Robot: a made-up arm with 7 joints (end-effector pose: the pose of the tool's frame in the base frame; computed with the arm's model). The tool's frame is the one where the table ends.
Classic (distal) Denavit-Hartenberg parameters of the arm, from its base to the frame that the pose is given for. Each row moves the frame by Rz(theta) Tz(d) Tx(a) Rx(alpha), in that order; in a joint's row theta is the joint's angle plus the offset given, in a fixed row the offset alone. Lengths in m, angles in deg.
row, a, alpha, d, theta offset
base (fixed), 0, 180, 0, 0
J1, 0, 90, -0.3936, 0
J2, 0, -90, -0.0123, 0
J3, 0, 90, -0.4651, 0
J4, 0, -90, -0.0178, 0
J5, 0, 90, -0.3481, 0
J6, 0, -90, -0.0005, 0
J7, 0, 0, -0.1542, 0
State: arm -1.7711 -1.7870 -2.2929 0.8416 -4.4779 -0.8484 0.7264
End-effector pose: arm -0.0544 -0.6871 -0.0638 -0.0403 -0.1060 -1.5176
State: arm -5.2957 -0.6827 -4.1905 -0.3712 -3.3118 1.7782 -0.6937
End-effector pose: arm -0.0163 0.4400 0.9976 -1.8639 -0.0752 2.4084
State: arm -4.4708 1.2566 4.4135 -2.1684 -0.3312 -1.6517 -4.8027
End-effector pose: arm -0.2187 -0.1382 0.3250 1.4549 0.1038 -1.8875
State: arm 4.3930 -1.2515 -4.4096 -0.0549 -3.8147 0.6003 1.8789
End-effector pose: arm 0.1888 -0.8869 0.6491 -1.3982 -1.2738 -1.5094
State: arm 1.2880 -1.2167 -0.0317 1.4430 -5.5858 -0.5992 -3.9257
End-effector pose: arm -0.0719 0.3908 1.0319 -1.6135 -2.5100 0.7085
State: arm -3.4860 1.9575 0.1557 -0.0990 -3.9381 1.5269 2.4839
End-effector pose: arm -0.8003 -0.1636 0.2379 -1.2409 2.4575 -0.9850
